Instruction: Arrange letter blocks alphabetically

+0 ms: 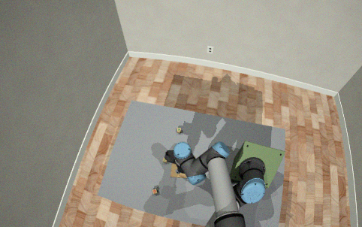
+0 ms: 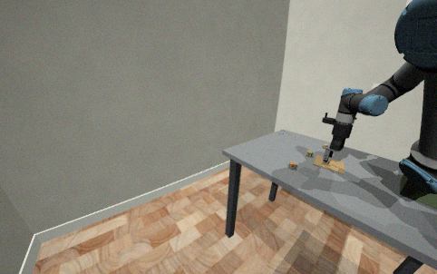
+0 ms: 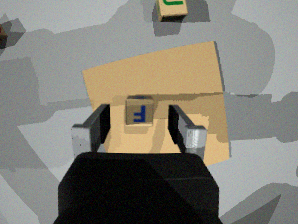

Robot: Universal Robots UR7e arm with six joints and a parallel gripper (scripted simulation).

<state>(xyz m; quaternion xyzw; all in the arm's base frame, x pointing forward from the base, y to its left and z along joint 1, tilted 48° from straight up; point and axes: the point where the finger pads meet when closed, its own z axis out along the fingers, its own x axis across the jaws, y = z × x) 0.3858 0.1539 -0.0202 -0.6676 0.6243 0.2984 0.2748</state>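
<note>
My hand is 50 mm above the mat, 30 mm to the left of it and 10 mm past it. Also, from my hand: block 100 mm ahead, 40 mm below, 20 mm to the right.
</note>
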